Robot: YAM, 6 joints.
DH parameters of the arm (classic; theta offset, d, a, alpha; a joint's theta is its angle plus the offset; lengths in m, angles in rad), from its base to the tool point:
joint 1: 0 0.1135 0.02 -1.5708
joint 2: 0 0 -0.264 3.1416
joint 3: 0.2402 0 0.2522 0
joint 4: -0.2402 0 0.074 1.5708
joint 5: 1.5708 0 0 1.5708
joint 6: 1.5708 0.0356 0 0
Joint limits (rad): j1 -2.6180..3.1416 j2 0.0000..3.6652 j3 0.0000..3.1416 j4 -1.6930..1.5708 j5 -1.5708..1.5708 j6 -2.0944..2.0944
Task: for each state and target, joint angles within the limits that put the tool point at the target. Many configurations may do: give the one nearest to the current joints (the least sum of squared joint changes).
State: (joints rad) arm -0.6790 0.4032 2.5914 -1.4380 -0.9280 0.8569
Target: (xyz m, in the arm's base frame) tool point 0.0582 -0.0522 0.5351
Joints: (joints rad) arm -1.0512 1.0955 2.0681 -1.4903 -0.7628 0.8569
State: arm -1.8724 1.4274 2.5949 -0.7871 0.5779 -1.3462
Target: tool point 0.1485 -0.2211 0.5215
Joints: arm -0.9197 1.5195 2.1396 -1.0785 0.4619 -1.3462
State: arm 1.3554 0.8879 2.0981 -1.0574 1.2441 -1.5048
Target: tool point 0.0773 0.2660 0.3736
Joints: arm 1.4071 1.4638 1.5227 -1.1264 1.1798 -1.5048
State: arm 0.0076 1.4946 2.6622 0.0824 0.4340 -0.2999
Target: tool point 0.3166 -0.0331 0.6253
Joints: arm -0.0547 1.7510 2.3780 -0.0276 0.4581 -0.2999
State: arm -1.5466 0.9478 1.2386 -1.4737 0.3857 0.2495
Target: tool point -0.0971 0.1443 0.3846
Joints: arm -1.0781 0.1494 1.6217 -1.6431 0.5071 0.2495
